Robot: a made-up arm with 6 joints. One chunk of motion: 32 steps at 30 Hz.
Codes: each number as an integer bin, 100 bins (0 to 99) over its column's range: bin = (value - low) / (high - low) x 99, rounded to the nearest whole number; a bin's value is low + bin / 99 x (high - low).
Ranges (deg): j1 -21..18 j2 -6..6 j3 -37..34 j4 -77..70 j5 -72..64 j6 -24..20
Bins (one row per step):
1: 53 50 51 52 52 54
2: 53 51 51 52 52 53
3: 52 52 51 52 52 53
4: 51 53 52 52 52 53
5: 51 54 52 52 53 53
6: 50 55 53 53 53 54
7: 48 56 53 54 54 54
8: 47 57 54 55 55 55
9: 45 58 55 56 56 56
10: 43 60 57 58 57 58
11: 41 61 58 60 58 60
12: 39 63 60 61 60 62
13: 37 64 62 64 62 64
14: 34 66 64 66 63 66
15: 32 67 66 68 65 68
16: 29 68 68 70 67 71
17: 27 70 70 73 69 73
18: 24 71 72 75 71 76
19: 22 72 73 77 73 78
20: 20 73 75 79 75 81
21: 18 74 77 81 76 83
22: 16 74 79 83 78 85
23: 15 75 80 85 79 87
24: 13 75 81 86 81 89
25: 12 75 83 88 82 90
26: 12 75 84 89 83 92
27: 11 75 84 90 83 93
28: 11 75 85 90 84 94
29: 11 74 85 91 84 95
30: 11 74 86 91 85 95
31: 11 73 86 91 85 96
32: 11 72 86 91 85 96
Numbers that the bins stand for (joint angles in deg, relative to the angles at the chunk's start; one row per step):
1: -0.12 0.06 -0.42 0.21 -0.57 0.00
2: -0.12 0.18 -0.42 0.21 -0.57 -0.44
3: -0.52 0.30 -0.42 0.21 -0.57 -0.44
4: -0.91 0.42 0.29 0.21 -0.57 -0.44
5: -0.91 0.55 0.29 0.21 0.81 -0.44
6: -1.30 0.67 1.01 1.70 0.81 0.00
7: -2.09 0.79 1.01 3.18 2.18 0.00
8: -2.48 0.91 1.73 4.67 3.56 0.44
9: -3.27 1.03 2.44 6.15 4.93 0.89
10: -4.06 1.27 3.88 9.12 6.30 1.78
11: -4.85 1.39 4.60 12.09 7.68 2.67
12: -5.64 1.64 6.03 13.58 10.42 3.56
13: -6.42 1.76 7.46 18.03 13.17 4.44
14: -7.61 2.00 8.90 21.00 14.55 5.33
15: -8.39 2.12 10.33 23.97 17.29 6.22
16: -9.58 2.24 11.77 26.94 20.04 7.56
17: -10.36 2.48 13.20 31.39 22.79 8.44
18: -11.55 2.61 14.64 34.36 25.54 9.78
19: -12.33 2.73 15.35 37.33 28.28 10.67
20: -13.12 2.85 16.79 40.30 31.03 12.00
21: -13.91 2.97 18.22 43.27 32.40 12.89
22: -14.70 2.97 19.66 46.24 35.15 13.78
23: -15.09 3.09 20.37 49.21 36.53 14.67
24: -15.88 3.09 21.09 50.70 39.27 15.56
25: -16.27 3.09 22.53 53.67 40.65 16.00
26: -16.27 3.09 23.24 55.15 42.02 16.89
27: -16.67 3.09 23.24 56.64 42.02 17.33
28: -16.67 3.09 23.96 56.64 43.39 17.78
29: -16.67 2.97 23.96 58.12 43.39 18.22
30: -16.67 2.97 24.68 58.12 44.77 18.22
31: -16.67 2.85 24.68 58.12 44.77 18.67
32: -16.67 2.73 24.68 58.12 44.77 18.67

